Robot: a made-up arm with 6 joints.
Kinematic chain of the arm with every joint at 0, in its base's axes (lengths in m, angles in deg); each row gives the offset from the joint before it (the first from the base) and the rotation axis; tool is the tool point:
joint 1: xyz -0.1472 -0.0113 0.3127 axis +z
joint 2: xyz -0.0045 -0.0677 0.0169 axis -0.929 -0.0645 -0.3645
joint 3: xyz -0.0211 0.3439 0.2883 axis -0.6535 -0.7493 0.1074
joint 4: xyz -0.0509 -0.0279 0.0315 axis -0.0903 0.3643 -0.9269
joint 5: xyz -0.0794 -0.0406 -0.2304 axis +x
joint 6: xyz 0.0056 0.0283 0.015 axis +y
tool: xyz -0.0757 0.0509 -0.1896
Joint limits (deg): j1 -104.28..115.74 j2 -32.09..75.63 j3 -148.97..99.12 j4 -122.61..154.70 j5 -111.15..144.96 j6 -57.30..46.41
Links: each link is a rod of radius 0.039 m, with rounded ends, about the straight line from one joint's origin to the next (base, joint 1, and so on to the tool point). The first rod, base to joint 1, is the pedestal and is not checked.
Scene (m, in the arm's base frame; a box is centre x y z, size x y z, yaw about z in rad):
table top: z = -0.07
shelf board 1: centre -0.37 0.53 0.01 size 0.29 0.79 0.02 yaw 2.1
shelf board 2: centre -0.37 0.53 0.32 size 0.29 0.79 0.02 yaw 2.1
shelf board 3: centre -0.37 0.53 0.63 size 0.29 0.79 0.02 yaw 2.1
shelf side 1: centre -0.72 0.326 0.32 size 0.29 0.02 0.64 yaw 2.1
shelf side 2: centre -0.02 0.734 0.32 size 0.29 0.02 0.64 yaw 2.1
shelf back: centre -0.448 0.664 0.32 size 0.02 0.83 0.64 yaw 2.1
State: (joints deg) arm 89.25 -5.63 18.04 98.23 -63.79 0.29
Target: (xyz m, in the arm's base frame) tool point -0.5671 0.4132 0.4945
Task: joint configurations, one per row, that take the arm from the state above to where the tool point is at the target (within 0.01 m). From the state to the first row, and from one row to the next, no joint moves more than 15 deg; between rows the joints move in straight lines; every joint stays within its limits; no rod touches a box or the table.
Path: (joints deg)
1: 85.40 -10.92 30.59 100.28 -54.89 9.51
2: 81.55 -16.21 43.14 102.33 -45.99 18.74
3: 77.70 -21.51 55.69 104.39 -37.09 27.96
4: 73.85 -26.80 68.24 106.44 -28.19 37.19
5: 70.00 -32.09 80.79 108.49 -19.29 46.41
6: 61.66 -27.78 68.06 113.18 -27.74 41.71
7: 53.33 -23.47 55.33 117.86 -36.19 37.01
8: 44.99 -19.15 42.60 122.55 -44.63 32.31
9: 36.65 -14.84 29.87 127.24 -53.08 27.62
10: 28.32 -10.53 17.14 131.92 -61.53 22.92

